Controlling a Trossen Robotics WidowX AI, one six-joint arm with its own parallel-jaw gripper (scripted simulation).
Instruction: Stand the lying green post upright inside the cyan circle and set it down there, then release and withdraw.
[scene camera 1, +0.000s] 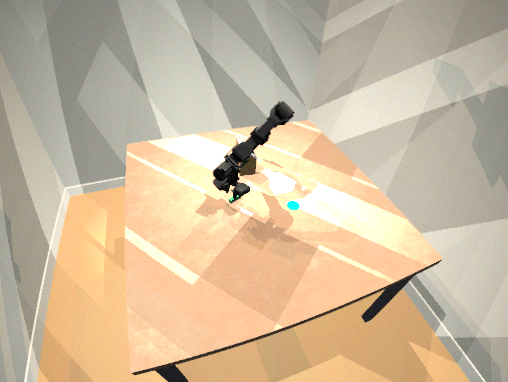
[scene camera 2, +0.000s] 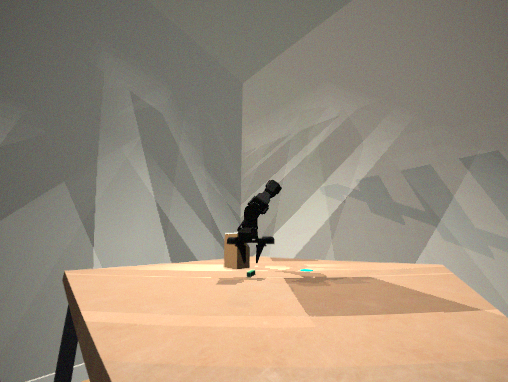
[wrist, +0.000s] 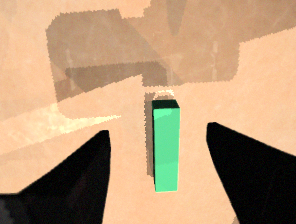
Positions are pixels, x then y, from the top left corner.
The gripper (wrist: 158, 134) is 12 cm from the lens. A green post (wrist: 165, 113) is 15 cm from the lens.
